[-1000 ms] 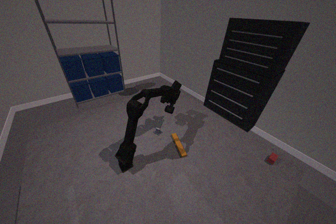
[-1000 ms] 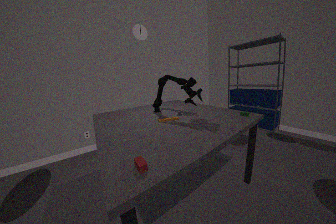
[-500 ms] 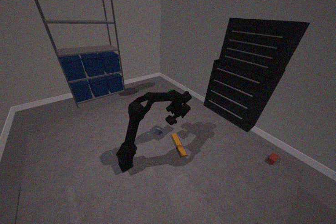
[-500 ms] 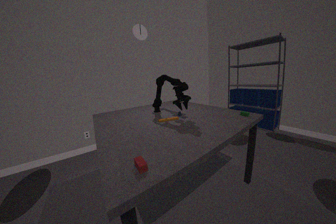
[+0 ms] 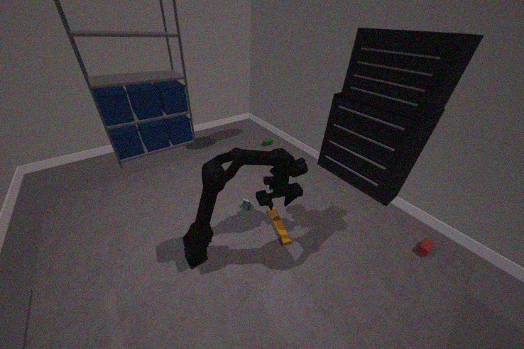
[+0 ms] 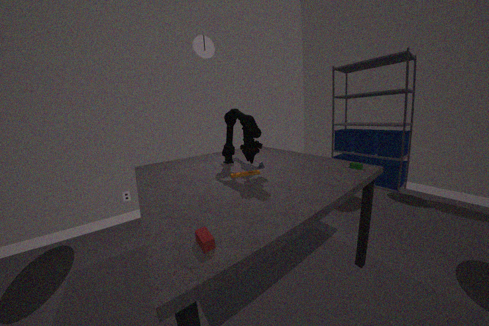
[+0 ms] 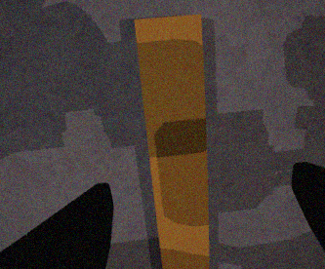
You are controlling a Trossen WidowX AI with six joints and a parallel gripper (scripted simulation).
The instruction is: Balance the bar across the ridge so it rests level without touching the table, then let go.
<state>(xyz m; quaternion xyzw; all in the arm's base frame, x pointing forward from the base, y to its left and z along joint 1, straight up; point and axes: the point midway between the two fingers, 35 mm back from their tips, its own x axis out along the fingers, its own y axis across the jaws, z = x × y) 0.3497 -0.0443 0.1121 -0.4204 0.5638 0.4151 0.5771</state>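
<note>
Right now the orange bar is 70 mm below my gripper tip, 30 mm to the right of it and 10 mm behind it. From my gripper tip the other things lie so: red block 460 mm to the right, 390 mm ahead, 60 mm below; green block 540 mm to the left, 390 mm ahead, 60 mm below.
</note>
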